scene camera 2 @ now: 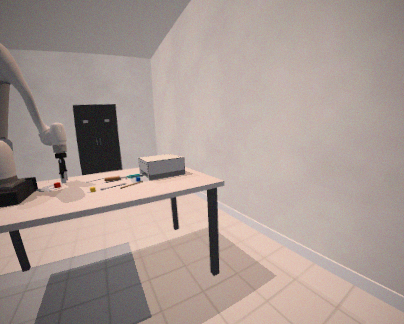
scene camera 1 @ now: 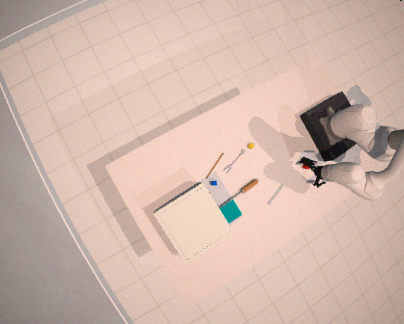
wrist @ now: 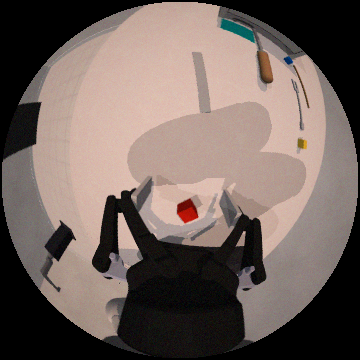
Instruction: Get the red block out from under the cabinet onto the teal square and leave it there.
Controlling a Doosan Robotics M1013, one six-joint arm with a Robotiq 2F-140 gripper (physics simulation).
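Seen in the pictures: gripper, fingertip midpoint: [scene camera 2: 65, 181] [scene camera 1: 302, 172] [wrist: 186, 190]; arm's base, origin of the base link: [scene camera 2: 3, 186] [scene camera 1: 335, 127].
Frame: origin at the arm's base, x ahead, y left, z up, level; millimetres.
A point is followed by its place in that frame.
Note:
The red block [scene camera 1: 306, 166] {x 269, y 146, z -52 mm} [scene camera 2: 57, 185] {x 264, y 130, z -68 mm} [wrist: 187, 211] {x 266, y 150, z -53 mm} is out in the open near the robot's base, far from the cabinet. My gripper [scene camera 1: 312, 173] [scene camera 2: 63, 180] {x 306, y 168, z -57 mm} [wrist: 186, 190] {x 306, y 168, z -57 mm} is wide open and empty, low over the table; in the wrist view the block shows between its two spread fingers, touching neither. The teal square [scene camera 1: 231, 211] [scene camera 2: 134, 176] [wrist: 237, 30] lies beside the cabinet [scene camera 1: 192, 221] {x 1029, y 129, z 51 mm} [scene camera 2: 162, 166] {x 1012, y -11, z 3 mm}, bare apart from a tool's metal end at its edge. How the underside of the block rests is hard to make out.
A brown-handled tool [scene camera 1: 250, 185] {x 648, y 103, z -52 mm} [wrist: 265, 66] {x 630, y 111, z -53 mm} lies by the teal square. A blue block [scene camera 1: 213, 183] {x 839, y 7, z -58 mm} [wrist: 288, 60] sits near the cabinet. A thin brown stick [scene camera 1: 215, 165] {x 785, y -79, z -76 mm}, a grey fork [scene camera 1: 235, 161] {x 667, y -55, z -78 mm} and a yellow block [scene camera 1: 251, 146] {x 548, y -98, z -58 mm} [scene camera 2: 92, 189] {x 546, y -115, z -67 mm} [wrist: 302, 143] {x 539, y -91, z -62 mm} lie farther along.

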